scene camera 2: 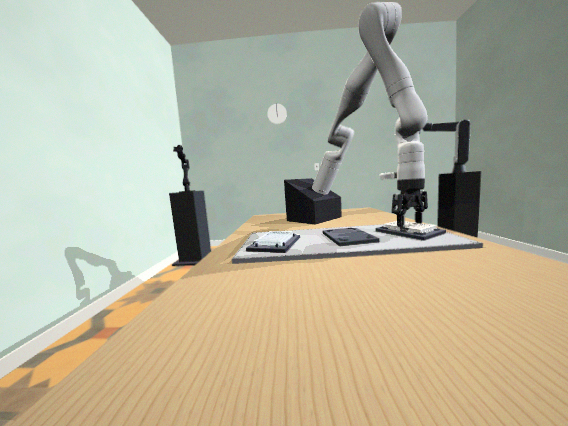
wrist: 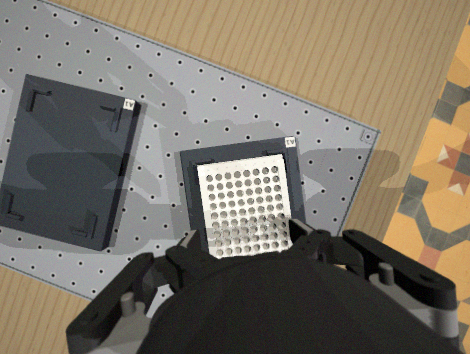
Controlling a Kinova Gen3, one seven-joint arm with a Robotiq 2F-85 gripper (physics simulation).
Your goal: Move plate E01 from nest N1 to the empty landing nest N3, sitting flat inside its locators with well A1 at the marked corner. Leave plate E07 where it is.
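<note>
A white well plate [scene camera 2: 426, 228] [wrist: 243, 192] lies in a dark nest [scene camera 2: 440, 232] [wrist: 189, 175] at the right of the row in the scene view. The nest has an A1 mark at one corner. No plate or nest name is readable. My gripper [scene camera 2: 410, 223] [wrist: 245, 234] is open and points down, low over this plate, its fingers apart near two opposite sides; its body hides the plate's near end in the wrist view. The empty dark nest [scene camera 2: 350, 235] [wrist: 70, 160], with corner locators and an A1 mark, is in the middle. Another pale plate [scene camera 2: 274, 238] sits in the left nest [scene camera 2: 265, 248].
The nests stand on a grey perforated board [scene camera 2: 320, 251] [wrist: 225, 100] on the wooden table [scene camera 2: 325, 325] [wrist: 280, 60]. The black wedge-shaped arm base [scene camera 2: 312, 205] stands behind the board. Black pedestals [scene camera 2: 190, 225] [scene camera 2: 458, 200] with other arms stand left and right of the table.
</note>
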